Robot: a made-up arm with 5 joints.
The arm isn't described. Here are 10 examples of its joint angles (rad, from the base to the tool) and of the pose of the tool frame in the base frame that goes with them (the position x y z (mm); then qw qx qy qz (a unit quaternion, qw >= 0)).
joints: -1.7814 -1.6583 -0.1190 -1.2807 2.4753
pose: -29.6 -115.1 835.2 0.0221 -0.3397 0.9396 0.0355
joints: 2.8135 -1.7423 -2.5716 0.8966 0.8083
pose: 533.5 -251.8 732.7 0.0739 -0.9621 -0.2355 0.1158
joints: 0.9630 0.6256 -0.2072 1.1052 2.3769
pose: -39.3 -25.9 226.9 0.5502 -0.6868 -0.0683 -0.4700
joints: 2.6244 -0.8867 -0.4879 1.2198 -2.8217
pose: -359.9 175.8 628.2 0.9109 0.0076 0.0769 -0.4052
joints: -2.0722 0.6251 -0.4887 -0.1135 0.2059
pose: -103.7 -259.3 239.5 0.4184 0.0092 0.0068 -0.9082
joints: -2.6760 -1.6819 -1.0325 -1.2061 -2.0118
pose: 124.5 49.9 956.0 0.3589 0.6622 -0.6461 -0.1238
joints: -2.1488 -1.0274 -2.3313 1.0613 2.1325
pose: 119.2 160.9 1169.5 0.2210 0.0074 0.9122 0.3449
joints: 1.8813 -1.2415 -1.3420 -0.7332 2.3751
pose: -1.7 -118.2 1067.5 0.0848 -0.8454 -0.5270 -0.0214
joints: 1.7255 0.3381 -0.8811 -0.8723 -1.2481
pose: -106.4 424.4 502.1 0.0638 0.1537 -0.6316 0.7572
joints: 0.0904 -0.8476 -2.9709 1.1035 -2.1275
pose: -382.1 -51.9 1065.5 0.0943 -0.8321 -0.5127 0.1895
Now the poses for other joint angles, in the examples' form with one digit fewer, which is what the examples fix.
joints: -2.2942 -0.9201 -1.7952 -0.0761 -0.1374
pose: 25 -27 1163 0.082 -0.923 -0.342 -0.154
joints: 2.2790 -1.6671 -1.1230 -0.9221 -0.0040
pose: 70 -186 986 0.117 -0.871 0.403 0.256
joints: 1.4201 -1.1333 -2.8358 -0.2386 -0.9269
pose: -120 -519 861 0.197 -0.210 0.835 0.469
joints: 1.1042 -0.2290 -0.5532 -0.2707 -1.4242
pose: 164 374 554 0.261 -0.080 -0.496 0.824
